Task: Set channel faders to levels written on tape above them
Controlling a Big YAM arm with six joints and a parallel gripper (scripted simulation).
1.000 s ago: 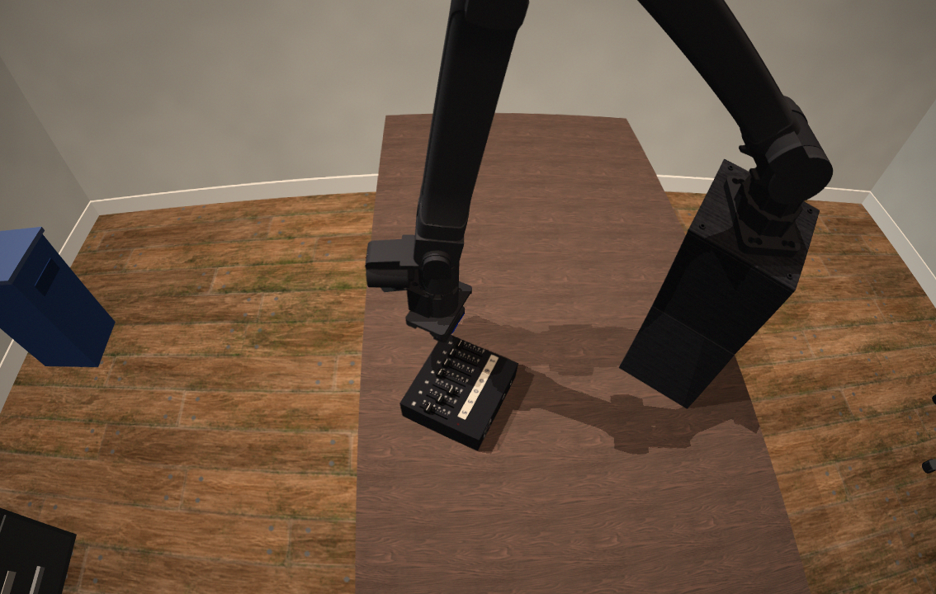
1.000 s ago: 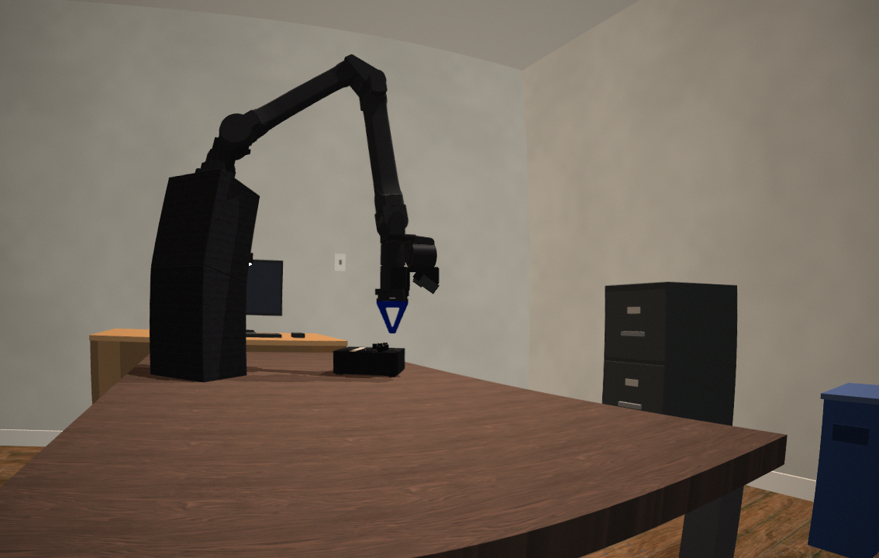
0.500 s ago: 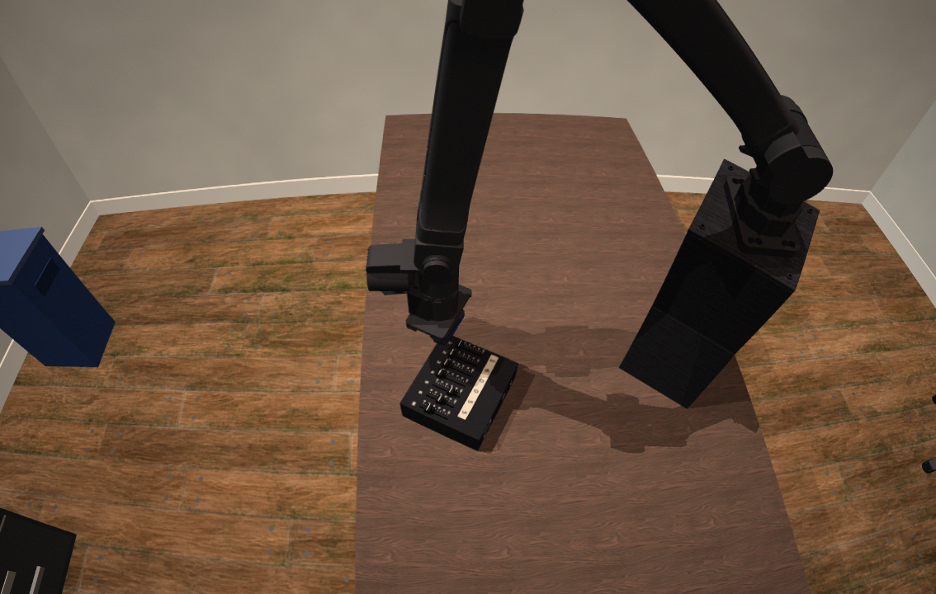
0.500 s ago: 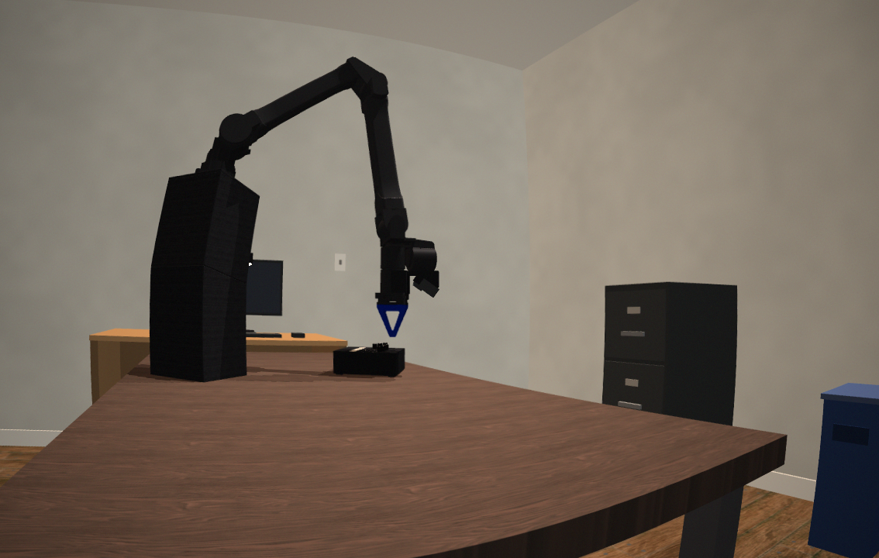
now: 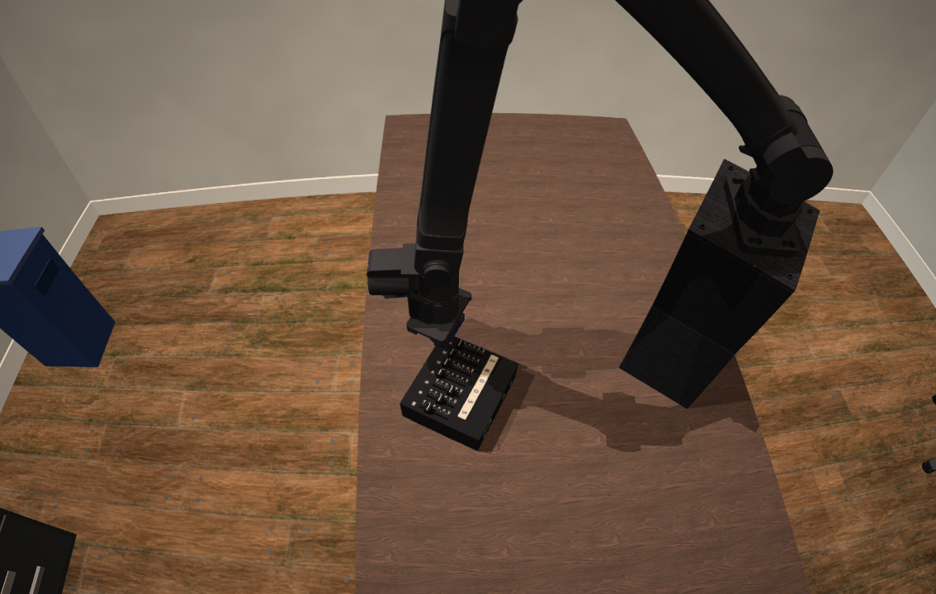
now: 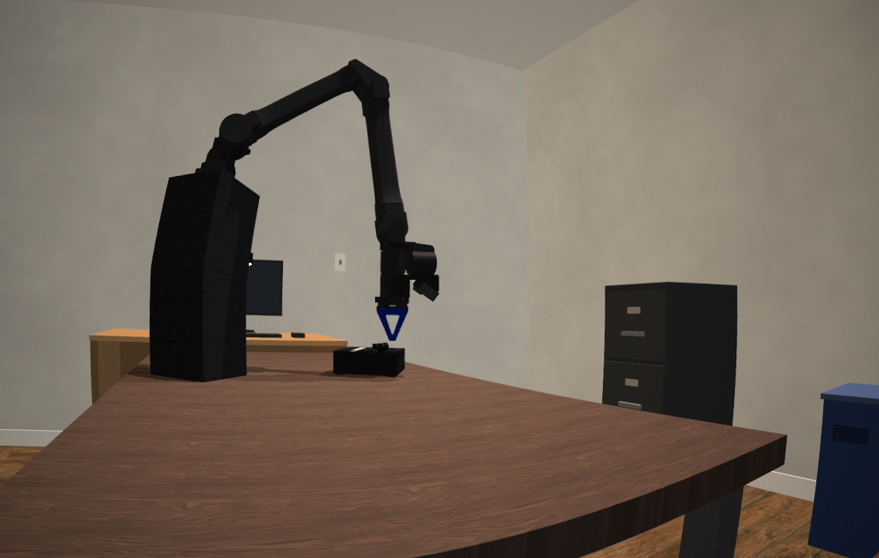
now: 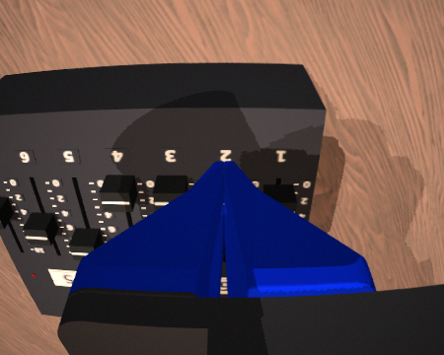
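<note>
My gripper is now 20 mm past the fader 2, 20 mm above it and 10 mm to the right of it. Also, from my hand: fader 4: 50 mm to the left, 20 mm below, 10 mm behind; fader 1: 30 mm behind, 20 mm below, 10 mm to the right; fader 3: 30 mm to the left, 20 mm below, 10 mm behind.
</note>
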